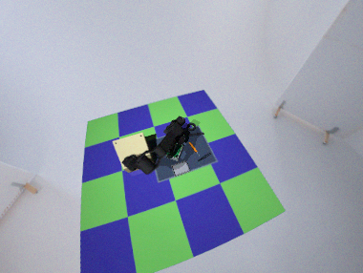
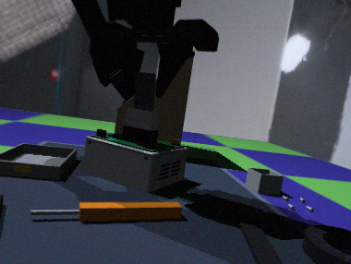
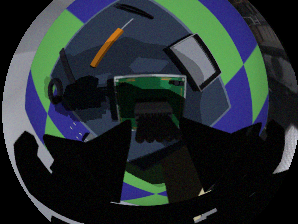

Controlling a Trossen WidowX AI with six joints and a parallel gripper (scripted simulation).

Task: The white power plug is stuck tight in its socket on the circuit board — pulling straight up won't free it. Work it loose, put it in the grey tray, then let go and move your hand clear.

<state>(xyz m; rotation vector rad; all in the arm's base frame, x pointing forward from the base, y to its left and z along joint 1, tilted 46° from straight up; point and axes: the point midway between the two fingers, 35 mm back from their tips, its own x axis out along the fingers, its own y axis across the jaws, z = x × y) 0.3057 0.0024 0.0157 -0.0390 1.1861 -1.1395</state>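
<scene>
My gripper tip is now 2 cm above the white power plug. Round my gripper tip: black bar: 22 cm ahead, 9 cm to the left, 12 cm below; dark mat: 5 cm ahead, 12 cm below.
</scene>
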